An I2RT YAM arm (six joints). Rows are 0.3 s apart.
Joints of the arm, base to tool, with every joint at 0 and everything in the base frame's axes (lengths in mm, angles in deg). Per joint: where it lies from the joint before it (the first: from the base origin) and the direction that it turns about. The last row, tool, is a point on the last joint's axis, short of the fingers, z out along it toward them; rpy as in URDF.
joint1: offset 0 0 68 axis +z
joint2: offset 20 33.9 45.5 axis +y
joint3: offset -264 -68.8 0 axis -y
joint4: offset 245 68.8 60 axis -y
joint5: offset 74 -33.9 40.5 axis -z
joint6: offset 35.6 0 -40.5 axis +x
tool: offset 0 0 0 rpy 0 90 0
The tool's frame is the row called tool.
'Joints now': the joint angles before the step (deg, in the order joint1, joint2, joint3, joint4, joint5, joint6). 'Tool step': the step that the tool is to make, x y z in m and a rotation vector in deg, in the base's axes. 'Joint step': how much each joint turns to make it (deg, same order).
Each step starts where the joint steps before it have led.
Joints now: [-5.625 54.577 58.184 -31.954 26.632 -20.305]
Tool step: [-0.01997 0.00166 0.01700 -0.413 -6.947 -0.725]
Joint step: [-0.002 -4.951 -0.174 1.898 0.541 0.617]
